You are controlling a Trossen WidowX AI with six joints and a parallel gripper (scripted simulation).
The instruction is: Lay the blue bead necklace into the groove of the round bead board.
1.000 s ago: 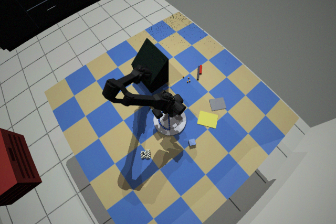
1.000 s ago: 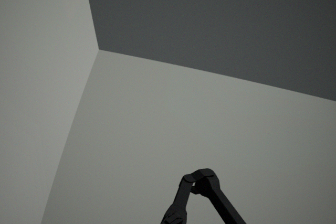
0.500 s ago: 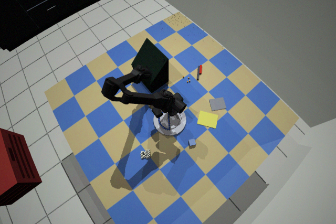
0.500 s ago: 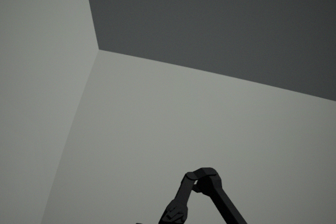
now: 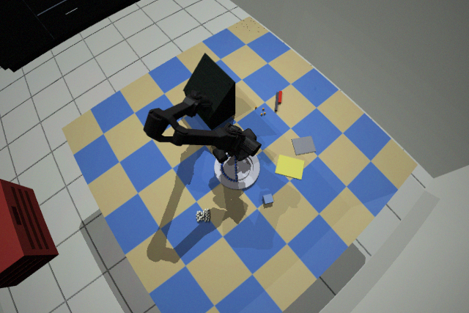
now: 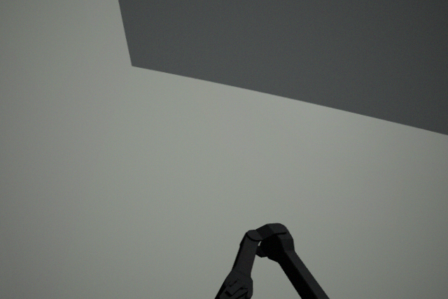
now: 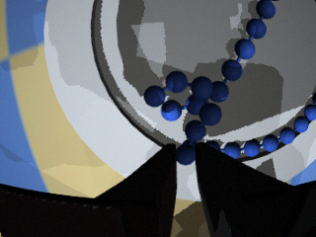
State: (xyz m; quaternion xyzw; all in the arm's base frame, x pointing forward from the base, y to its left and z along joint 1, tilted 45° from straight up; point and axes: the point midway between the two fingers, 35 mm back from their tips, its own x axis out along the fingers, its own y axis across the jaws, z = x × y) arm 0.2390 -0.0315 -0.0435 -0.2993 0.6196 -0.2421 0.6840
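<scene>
Now: the round white bead board 6 cm ahead of my gripper tip, 3 cm to the right of it and 1 cm below it. Also, from my gripper tip: small blue cube 25 cm ahead, 1 cm to the left, 1 cm below; grey square 29 cm to the left, 14 cm ahead, 2 cm below; yellow pad 18 cm to the left, 18 cm ahead, 2 cm below.
</scene>
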